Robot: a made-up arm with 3 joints. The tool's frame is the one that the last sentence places.
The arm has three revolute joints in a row. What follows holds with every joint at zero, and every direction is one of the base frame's. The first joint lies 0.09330 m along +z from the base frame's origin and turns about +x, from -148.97 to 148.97 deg. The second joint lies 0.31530 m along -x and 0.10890 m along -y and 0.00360 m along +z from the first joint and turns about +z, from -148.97 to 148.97 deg. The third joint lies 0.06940 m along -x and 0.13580 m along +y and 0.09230 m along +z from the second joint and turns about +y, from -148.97 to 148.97 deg. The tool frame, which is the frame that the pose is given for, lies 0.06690 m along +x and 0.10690 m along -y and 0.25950 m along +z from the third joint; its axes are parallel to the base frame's.
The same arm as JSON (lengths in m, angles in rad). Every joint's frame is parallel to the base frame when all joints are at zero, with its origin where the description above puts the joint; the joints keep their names.
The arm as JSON. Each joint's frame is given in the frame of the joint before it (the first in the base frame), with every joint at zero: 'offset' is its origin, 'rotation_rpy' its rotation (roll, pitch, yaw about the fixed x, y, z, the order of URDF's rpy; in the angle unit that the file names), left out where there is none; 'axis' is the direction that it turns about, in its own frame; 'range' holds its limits. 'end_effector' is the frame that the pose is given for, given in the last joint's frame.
{"length_unit": "m", "angle_unit": "rad", "chain": [
  {"id": "joint 1", "offset": [0.0, 0.0, 0.0933], "axis": [1.0, 0.0, 0.0], "range": [-2.6, 2.6]},
  {"id": "joint 2", "offset": [-0.3153, -0.1089, 0.0036], "axis": [0.0, 0.0, 1.0], "range": [-2.6, 2.6]},
  {"id": "joint 3", "offset": [-0.0694, 0.1358, 0.0923], "axis": [0.0, 1.0, 0.0], "range": [-2.6, 2.6]}
], "end_effector": {"offset": [0.0669, -0.1069, 0.2595]}}

